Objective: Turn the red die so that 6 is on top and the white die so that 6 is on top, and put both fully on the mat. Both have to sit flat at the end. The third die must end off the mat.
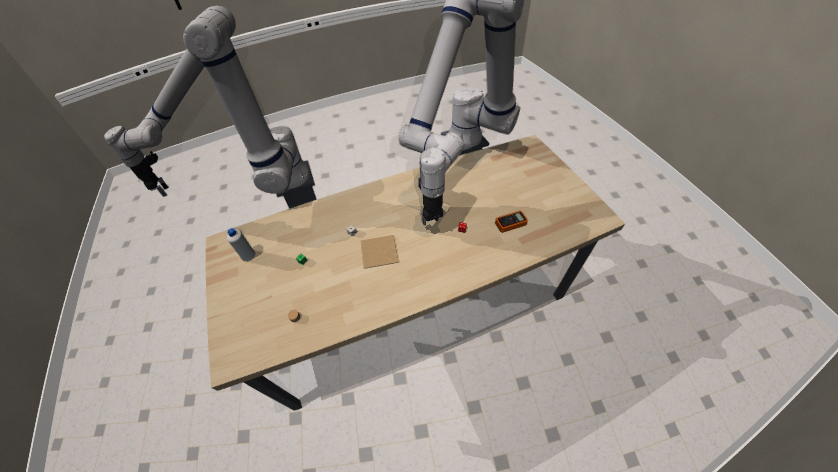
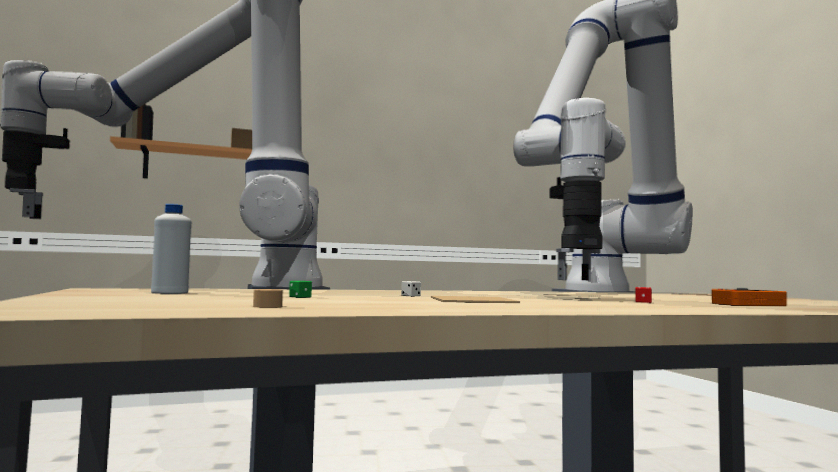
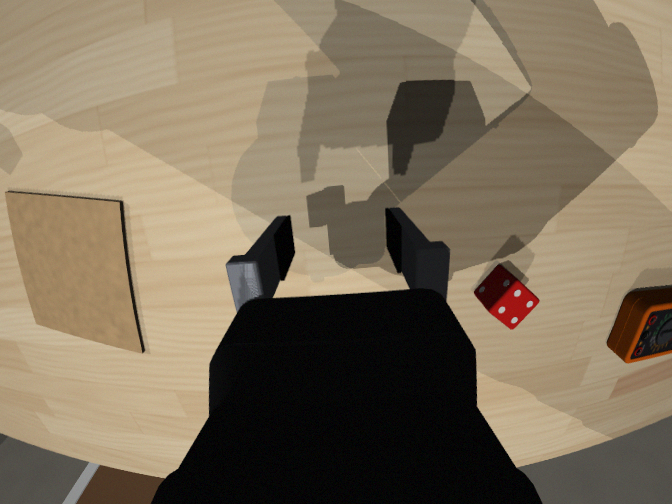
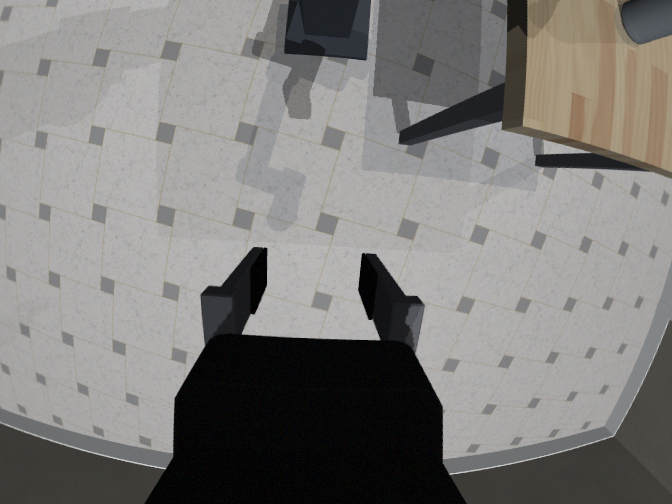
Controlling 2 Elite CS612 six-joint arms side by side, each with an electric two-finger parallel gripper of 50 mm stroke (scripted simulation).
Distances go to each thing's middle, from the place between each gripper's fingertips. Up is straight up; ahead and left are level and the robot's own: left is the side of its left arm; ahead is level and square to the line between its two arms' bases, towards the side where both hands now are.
I see the red die [image 3: 505, 297] 5 cm ahead of my left hand [image 2: 574, 280], 12 cm to the left of it and 4 cm below it. Round my left hand: brown mat [image 1: 380, 251] (5 cm ahead, 24 cm to the right, 6 cm below); orange multimeter [image 2: 741, 296] (9 cm ahead, 34 cm to the left, 4 cm below); grey bottle [image 2: 172, 235] (11 cm behind, 80 cm to the right, 2 cm above).
The grey bottle lies 39 cm ahead of my right hand [image 2: 31, 217], 37 cm to the left of it and 9 cm below it. From my right hand the other things lie so: red die: 55 cm ahead, 129 cm to the left, 16 cm below; brown mat: 55 cm ahead, 93 cm to the left, 17 cm below.
